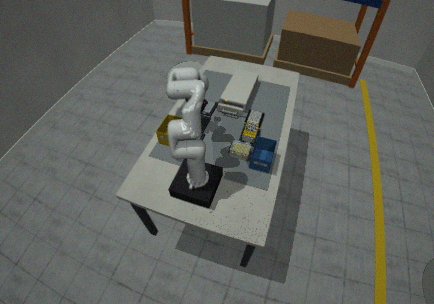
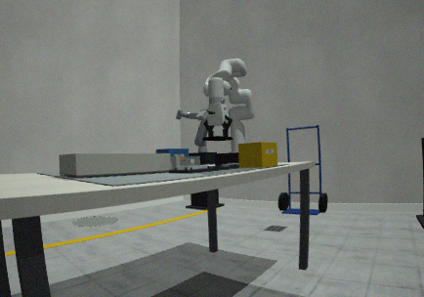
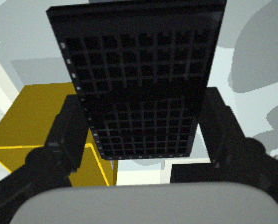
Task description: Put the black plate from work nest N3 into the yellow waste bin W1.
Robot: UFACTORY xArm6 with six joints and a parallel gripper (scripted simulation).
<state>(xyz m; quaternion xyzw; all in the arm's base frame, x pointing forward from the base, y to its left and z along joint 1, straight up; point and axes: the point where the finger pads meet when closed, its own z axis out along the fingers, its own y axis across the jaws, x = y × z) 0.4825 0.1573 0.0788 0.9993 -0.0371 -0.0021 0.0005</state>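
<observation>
My hand is 160 mm past the yellow waste bin W1, 140 mm to the right of it and 120 mm above it. From my hand the other things lie so: black plate: 10 mm below; dark grey nest N3: 150 mm below, 10 mm to the right, 10 mm ahead; label N3: 150 mm below, 70 mm behind.
</observation>
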